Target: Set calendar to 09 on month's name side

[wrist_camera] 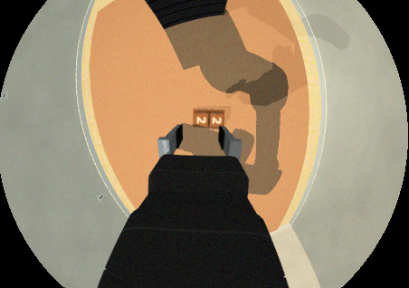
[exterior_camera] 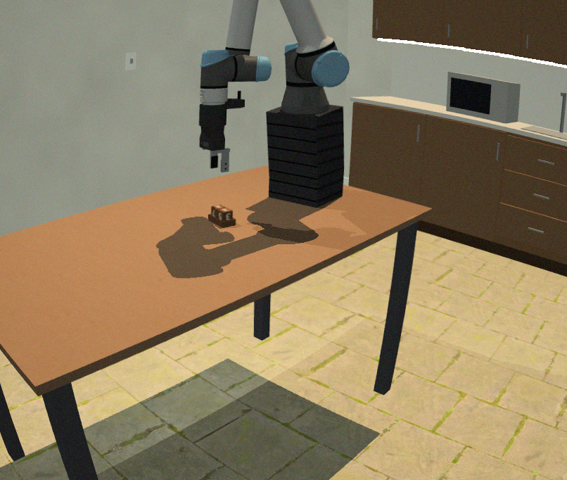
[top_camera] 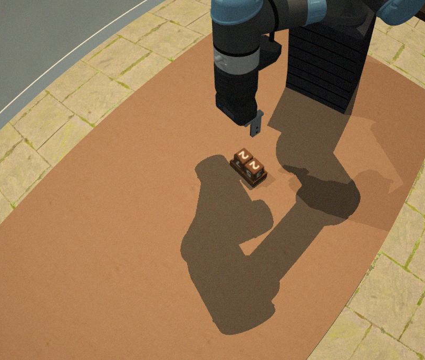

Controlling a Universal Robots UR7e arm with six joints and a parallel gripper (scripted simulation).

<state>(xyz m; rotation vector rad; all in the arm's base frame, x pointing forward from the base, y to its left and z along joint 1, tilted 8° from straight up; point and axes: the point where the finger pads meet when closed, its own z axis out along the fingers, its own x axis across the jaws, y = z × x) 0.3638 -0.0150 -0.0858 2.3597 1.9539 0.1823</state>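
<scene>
Right now the brown cube is 140 mm below my hand, 30 mm to the left of it and 10 mm ahead of it. The rest, counted from my hand: tray 160 mm below, 20 mm to the left.
</scene>
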